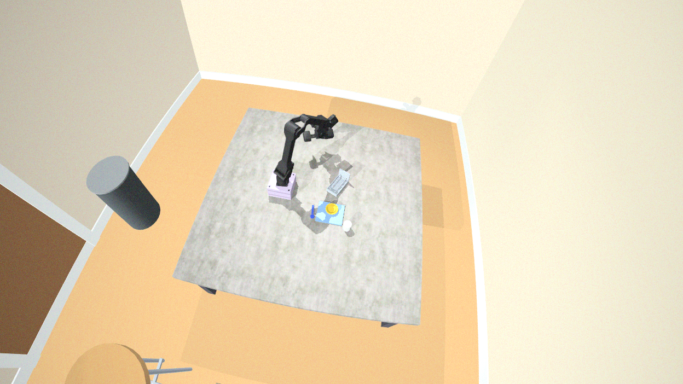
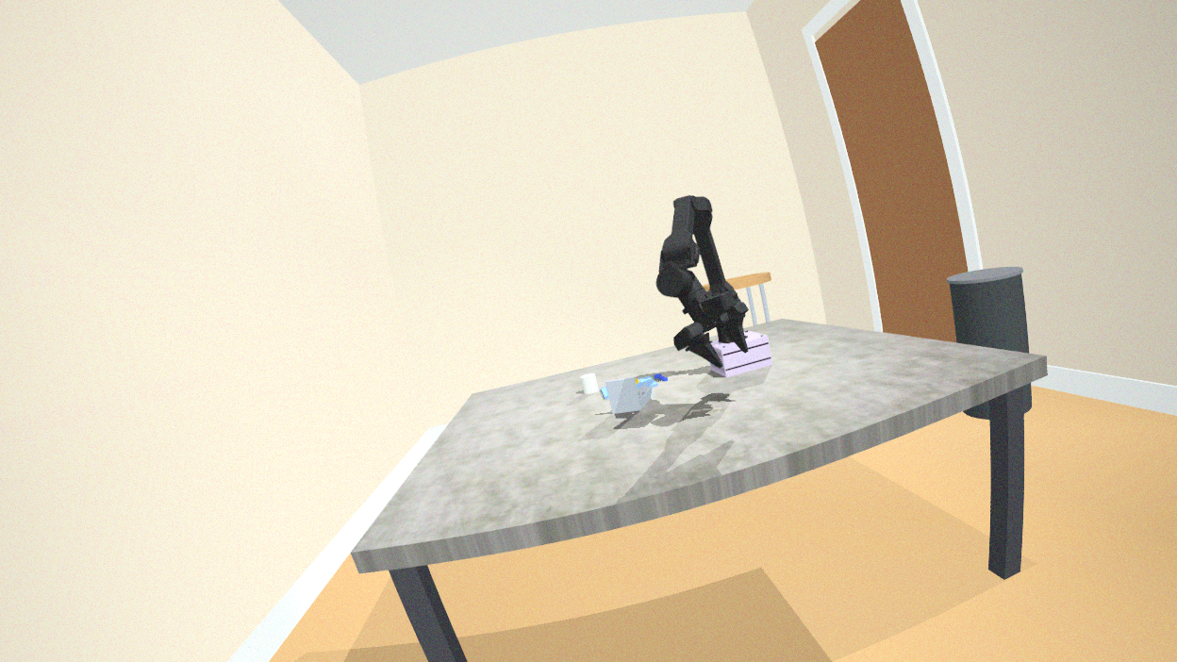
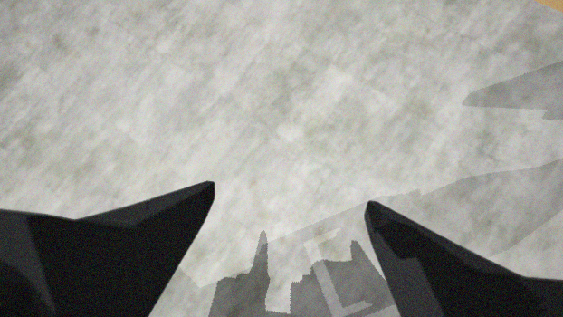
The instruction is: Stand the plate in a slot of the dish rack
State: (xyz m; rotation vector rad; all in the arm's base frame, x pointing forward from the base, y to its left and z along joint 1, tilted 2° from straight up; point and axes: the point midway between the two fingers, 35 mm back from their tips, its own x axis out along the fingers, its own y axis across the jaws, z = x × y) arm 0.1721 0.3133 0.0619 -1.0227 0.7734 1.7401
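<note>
My gripper tip is 28 cm to the left of the grey dish rack, 16 cm short of it and 8 cm above it. Round my gripper tip: yellow plate: 45 cm to the right, 13 cm ahead, 8 cm below; blue utensil: 47 cm to the right, 10 cm below, 2 cm ahead; white cup: 55 cm to the right, 21 cm ahead, 8 cm below.
</note>
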